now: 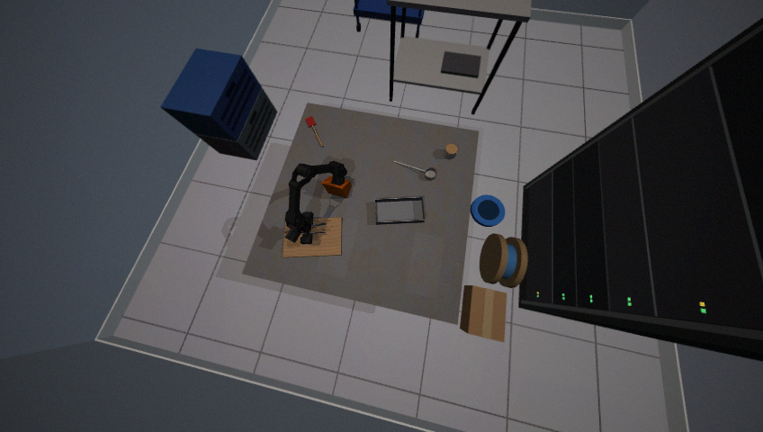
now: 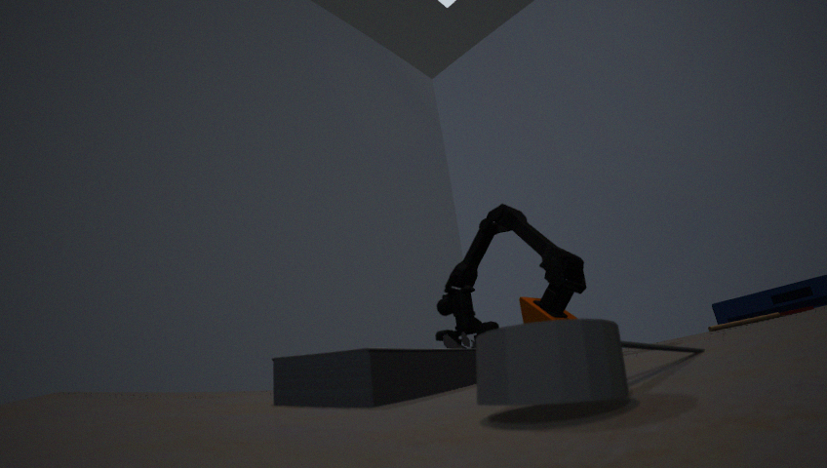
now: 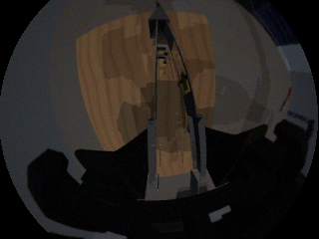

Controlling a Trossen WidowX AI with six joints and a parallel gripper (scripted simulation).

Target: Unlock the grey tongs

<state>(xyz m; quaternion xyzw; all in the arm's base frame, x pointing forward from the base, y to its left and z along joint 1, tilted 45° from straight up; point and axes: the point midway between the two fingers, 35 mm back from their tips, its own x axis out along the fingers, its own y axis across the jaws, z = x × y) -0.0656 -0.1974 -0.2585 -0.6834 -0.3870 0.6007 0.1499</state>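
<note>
Now: the wooden board 1 cm ahead of my gripper tip, 3 cm to the right of it and 4 cm below it. The rest, counted from my gripper tip: roasting tin: 48 cm ahead, 29 cm to the left, 2 cm below.
</note>
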